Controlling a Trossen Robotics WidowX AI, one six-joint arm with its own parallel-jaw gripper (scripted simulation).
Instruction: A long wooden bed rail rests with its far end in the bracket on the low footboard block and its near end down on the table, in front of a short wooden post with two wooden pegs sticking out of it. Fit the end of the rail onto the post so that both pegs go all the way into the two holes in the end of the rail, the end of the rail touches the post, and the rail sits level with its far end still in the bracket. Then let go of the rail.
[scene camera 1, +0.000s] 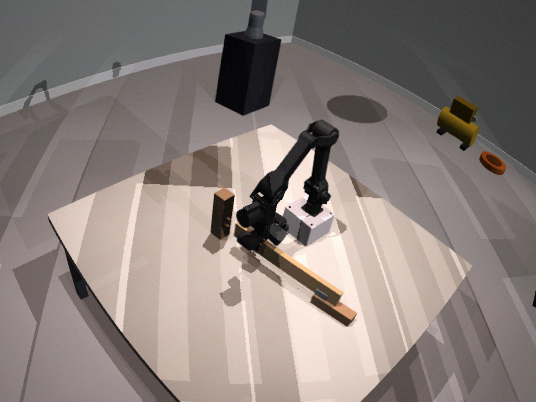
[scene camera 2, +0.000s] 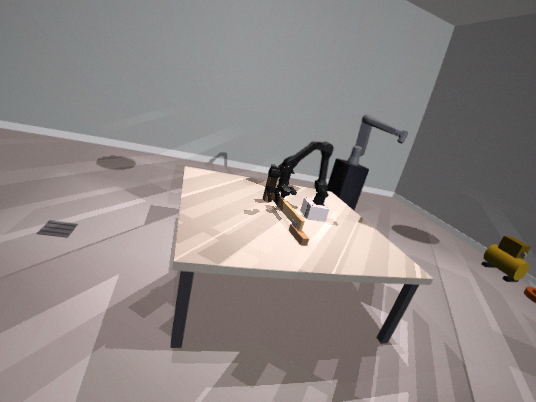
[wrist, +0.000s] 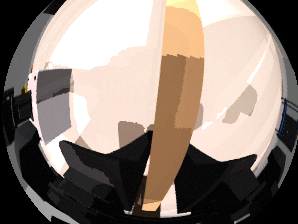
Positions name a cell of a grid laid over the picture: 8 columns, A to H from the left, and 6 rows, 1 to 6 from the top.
My gripper (scene camera 1: D4) is 150 cm from the lens. A wooden bed rail (scene camera 1: E4) is 145 cm from the lens. A wooden post (scene camera 1: D4): 148 cm from the lens.
